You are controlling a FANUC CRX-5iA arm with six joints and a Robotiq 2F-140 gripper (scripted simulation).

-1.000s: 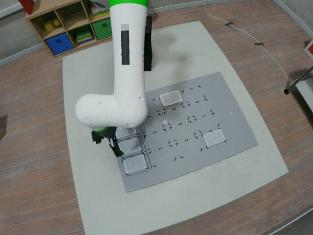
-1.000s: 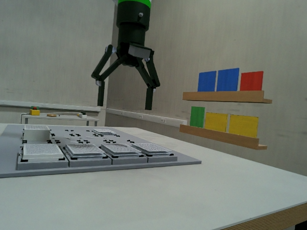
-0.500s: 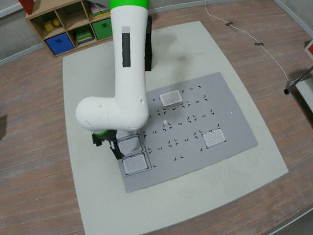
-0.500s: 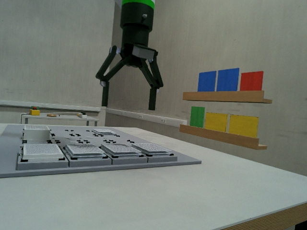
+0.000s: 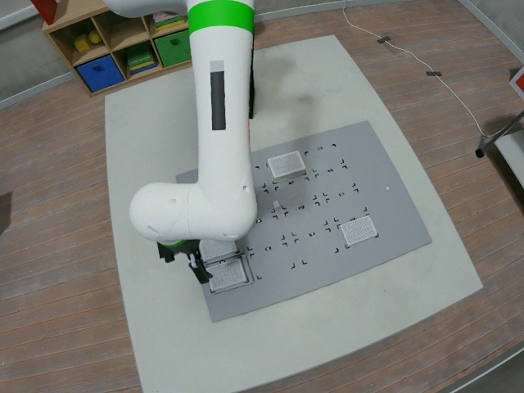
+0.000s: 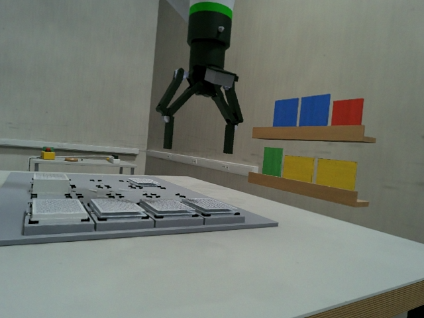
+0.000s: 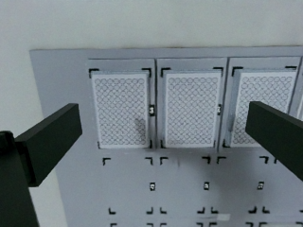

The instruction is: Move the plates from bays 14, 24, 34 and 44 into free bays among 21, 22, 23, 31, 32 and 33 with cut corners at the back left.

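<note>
Right now the sealed plate is 50 mm behind my hand, 530 mm to the left of it and 150 mm below it. The rest, counted from my hand: sealed deep-well block: 330 mm behind, 310 mm to the left, 140 mm below.
</note>
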